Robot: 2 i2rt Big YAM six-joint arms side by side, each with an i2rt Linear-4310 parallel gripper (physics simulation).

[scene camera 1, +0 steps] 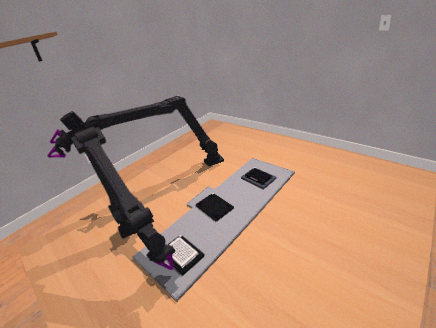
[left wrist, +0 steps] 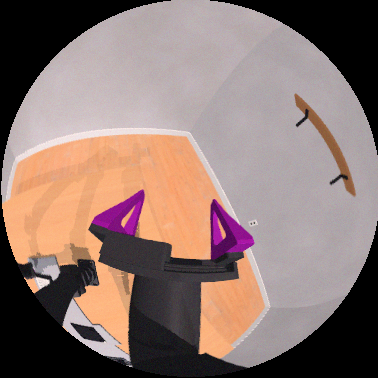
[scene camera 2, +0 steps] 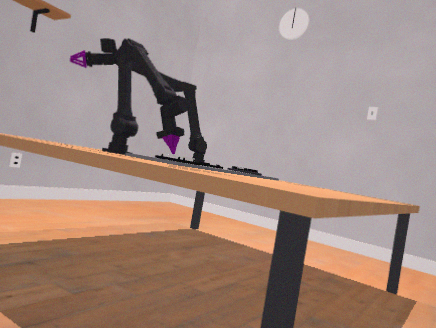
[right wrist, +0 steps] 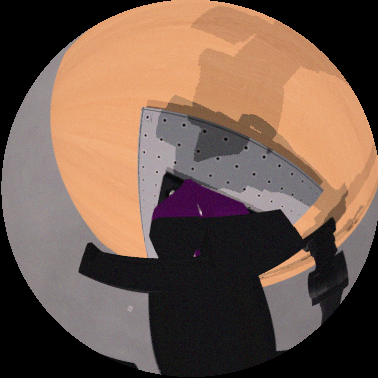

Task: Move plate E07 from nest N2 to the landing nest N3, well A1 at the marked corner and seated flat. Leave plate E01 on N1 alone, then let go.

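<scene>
A white well plate [scene camera 1: 185, 250] [left wrist: 43, 284] looks to sit in the black nest [scene camera 1: 200, 256] [right wrist: 166, 180] at the board's near-left end in scene camera 1. The middle nest [scene camera 1: 215, 206] is black and shows no white plate. The far nest [scene camera 1: 258, 177] bears a black plate-like thing. Nest and plate labels and the marked corner are not readable. My right gripper [scene camera 1: 169, 265] [scene camera 2: 173, 151] [right wrist: 186, 183] is shut and empty, pointing down at the white plate's nest; it hides the plate in the right wrist view. My left gripper [scene camera 1: 53, 144] [scene camera 2: 72, 59] [left wrist: 177, 197] is open and empty, high left.
The grey perforated board [scene camera 1: 240, 194] [right wrist: 151, 162] lies on the wooden table [scene camera 1: 325, 240] [scene camera 2: 250, 193]. The left arm's base [scene camera 1: 214, 160] stands behind the board. The two arms cross at the upper left in scene camera 1. A wall shelf [scene camera 1: 25, 39] [left wrist: 330, 145] is at one side.
</scene>
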